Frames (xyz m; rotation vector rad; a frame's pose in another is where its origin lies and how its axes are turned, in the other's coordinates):
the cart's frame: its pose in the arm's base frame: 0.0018 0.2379 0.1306 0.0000 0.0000 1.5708
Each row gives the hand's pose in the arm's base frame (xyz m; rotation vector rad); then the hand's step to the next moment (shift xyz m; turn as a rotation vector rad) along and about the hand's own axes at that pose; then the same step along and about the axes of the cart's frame.
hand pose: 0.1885 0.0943 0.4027 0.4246 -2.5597 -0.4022
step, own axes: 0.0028 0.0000 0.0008 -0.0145 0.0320 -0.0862
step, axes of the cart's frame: -0.0009 0.0027 0.0006 0.0172 -0.0503 0.0764
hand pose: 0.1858 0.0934 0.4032 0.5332 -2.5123 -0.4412
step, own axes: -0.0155 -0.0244 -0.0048 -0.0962 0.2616 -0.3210
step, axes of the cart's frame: -0.0151 -0.0216 -0.0127 0.2070 -0.1805 0.3245
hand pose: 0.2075 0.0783 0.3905 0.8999 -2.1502 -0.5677
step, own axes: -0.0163 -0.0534 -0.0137 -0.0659 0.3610 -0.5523
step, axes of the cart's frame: -0.0246 -0.0411 -0.0318 0.2233 -0.2993 0.5480
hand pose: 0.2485 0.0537 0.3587 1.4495 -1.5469 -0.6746
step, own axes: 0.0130 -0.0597 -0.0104 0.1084 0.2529 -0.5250
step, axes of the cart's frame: -0.0209 -0.0391 -0.0433 0.0312 -0.3413 0.4836
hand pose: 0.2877 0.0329 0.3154 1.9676 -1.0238 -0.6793
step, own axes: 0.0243 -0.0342 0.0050 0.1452 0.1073 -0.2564
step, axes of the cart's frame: -0.0104 -0.0233 -0.0337 -0.0568 -0.2222 0.2139
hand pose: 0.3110 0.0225 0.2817 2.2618 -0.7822 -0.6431
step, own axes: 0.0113 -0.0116 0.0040 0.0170 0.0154 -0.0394
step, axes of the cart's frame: -0.0022 -0.0096 -0.0135 -0.0045 -0.0308 0.0333
